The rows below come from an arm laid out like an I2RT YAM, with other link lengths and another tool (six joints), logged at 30 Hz.
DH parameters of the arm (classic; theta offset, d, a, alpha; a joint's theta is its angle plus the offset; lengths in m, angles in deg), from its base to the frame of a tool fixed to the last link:
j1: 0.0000 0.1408 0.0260 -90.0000
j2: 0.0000 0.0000 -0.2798 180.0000
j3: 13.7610 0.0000 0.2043 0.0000
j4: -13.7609 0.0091 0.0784 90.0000
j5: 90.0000 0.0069 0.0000 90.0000
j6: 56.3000 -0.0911 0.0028 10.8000
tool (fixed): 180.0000 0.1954 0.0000 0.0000
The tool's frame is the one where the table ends.
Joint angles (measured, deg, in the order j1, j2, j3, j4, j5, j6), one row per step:
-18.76 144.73 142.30 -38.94 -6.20 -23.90
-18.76 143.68 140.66 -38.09 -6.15 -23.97
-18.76 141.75 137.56 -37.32 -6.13 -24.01
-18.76 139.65 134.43 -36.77 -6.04 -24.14
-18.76 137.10 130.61 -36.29 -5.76 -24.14
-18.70 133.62 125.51 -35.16 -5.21 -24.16
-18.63 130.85 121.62 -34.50 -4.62 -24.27
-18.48 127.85 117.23 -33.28 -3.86 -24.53
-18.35 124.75 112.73 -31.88 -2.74 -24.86
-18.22 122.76 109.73 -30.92 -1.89 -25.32
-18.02 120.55 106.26 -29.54 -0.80 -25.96
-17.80 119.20 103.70 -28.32 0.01 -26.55
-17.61 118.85 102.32 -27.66 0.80 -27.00
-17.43 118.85 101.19 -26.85 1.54 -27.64
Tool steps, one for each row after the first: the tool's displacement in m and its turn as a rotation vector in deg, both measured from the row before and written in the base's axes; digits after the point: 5 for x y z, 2 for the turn. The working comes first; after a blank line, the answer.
Tool pose at each row, in the base's axes (x y z in m, rotation vector in deg; the steps are taken from these numbers as rounded here):
0.56687 -0.21373 0.23976 126.08 44.05 58.34
0.56484 -0.21309 0.24257 125.79 44.02 58.48
0.55945 -0.21128 0.24492 126.12 44.17 58.13
0.55301 -0.20919 0.24803 126.45 44.42 57.64
0.54419 -0.20673 0.25083 127.08 44.51 56.75
0.53246 -0.20314 0.25601 127.34 44.45 55.85
0.52235 -0.20005 0.26007 127.50 44.48 54.93
0.51168 -0.19623 0.26419 127.24 44.58 54.07
0.50004 -0.19298 0.26847 126.68 44.49 52.97
0.49232 -0.19049 0.27045 126.17 44.70 52.06
0.48388 -0.18749 0.27235 125.31 45.00 51.04
0.47869 -0.18490 0.27170 124.66 45.46 50.23
0.47664 -0.18367 0.26824 124.42 45.88 49.15
0.47609 -0.18282 0.26376 124.03 46.52 48.10

-0.00203 0.00064 0.00281 -0.16 -0.23 0.01
-0.00539 0.00181 0.00235 0.08 0.39 0.00
-0.00644 0.00209 0.00311 0.01 0.49 0.03
-0.00882 0.00246 0.00280 0.07 0.81 -0.21
-0.01173 0.00359 0.00518 -0.22 0.59 -0.33
-0.01011 0.00309 0.00406 -0.31 0.58 -0.28
-0.01067 0.00382 0.00412 -0.63 0.37 -0.22
-0.01164 0.00325 0.00428 -0.97 0.30 -0.45
-0.00772 0.00249 0.00198 -0.86 0.32 -0.17
-0.00844 0.00300 0.00190 -1.20 0.25 -0.14
-0.00519 0.00259 -0.00065 -0.94 0.29 0.05
-0.00205 0.00123 -0.00346 -0.72 0.62 -0.07
-0.00055 0.00085 -0.00448 -0.83 0.61 0.10

